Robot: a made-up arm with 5 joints.
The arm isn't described. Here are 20 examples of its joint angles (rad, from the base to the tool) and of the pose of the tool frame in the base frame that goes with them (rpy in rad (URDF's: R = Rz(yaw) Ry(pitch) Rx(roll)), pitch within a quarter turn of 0, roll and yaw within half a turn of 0; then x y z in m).
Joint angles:
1: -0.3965 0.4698 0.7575 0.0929 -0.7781
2: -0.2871 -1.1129 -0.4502 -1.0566 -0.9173
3: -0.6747 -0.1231 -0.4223 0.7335 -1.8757
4: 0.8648 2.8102 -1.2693 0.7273 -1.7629
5: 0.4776 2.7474 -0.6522 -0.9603 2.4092
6: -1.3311 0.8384 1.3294 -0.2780 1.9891
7: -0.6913 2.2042 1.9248 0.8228 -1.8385
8: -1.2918 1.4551 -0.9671 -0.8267 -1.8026
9: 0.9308 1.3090 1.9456 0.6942 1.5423
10: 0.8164 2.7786 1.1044 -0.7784 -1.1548
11: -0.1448 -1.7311 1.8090 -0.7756 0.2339
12: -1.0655 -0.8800 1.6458 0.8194 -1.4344
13: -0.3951 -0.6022 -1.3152 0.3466 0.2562
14: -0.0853 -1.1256 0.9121 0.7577 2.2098
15: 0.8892 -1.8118 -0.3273 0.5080 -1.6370
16: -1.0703 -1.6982 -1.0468 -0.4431 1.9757
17: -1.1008 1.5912 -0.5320 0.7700 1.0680
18: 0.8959 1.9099 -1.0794 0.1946 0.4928
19: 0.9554 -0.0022 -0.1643 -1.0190 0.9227
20: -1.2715 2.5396 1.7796 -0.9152 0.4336
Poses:
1: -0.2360 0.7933 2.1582 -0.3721 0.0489 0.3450
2: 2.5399 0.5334 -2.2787 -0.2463 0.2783 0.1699
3: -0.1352 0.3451 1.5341 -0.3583 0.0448 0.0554
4: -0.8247 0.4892 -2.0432 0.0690 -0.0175 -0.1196
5: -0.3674 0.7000 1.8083 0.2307 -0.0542 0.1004
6: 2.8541 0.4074 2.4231 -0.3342 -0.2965 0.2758
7: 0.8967 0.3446 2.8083 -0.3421 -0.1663 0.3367
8: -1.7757 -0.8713 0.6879 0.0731 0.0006 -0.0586
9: -0.6270 0.9265 2.7726 -0.1797 0.4036 0.1712
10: 0.9360 0.3047 -0.8939 -0.0981 0.0274 0.4578
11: 0.2712 0.1371 0.8476 0.0448 -0.2014 0.4562
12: 2.0165 -0.0258 0.4152 0.0760 -0.1847 0.3977
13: 2.6994 1.0140 0.2807 -0.3571 -0.0779 -0.0638
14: -3.0286 0.4884 0.2191 0.0419 0.2875 0.3326
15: -1.3772 0.5318 -1.3676 -0.0210 0.1207 -0.1329
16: -1.4609 1.2588 3.0606 -0.3541 0.1803 0.2880
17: 1.6349 0.5718 2.1445 0.0612 -0.0424 -0.1472
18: -2.1789 1.1416 -2.2780 0.1529 -0.2343 0.1028
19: 0.5264 -0.4397 -1.5717 -0.4350 0.1267 0.1024
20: 1.3587 0.8027 -0.0552 -0.3057 -0.3709 0.1547
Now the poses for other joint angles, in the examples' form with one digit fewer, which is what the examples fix.
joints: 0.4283 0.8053 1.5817 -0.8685 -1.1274
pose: 1.955 0.111 -2.656 -0.138 0.310 0.320
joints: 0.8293 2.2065 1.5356 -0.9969 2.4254
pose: -2.314 -0.378 -1.239 -0.195 0.247 0.406
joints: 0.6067 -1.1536 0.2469 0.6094 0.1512
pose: -2.491 0.938 -0.493 -0.039 0.328 -0.023
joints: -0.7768 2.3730 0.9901 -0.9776 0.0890
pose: 1.628 0.559 0.242 -0.177 -0.374 0.151
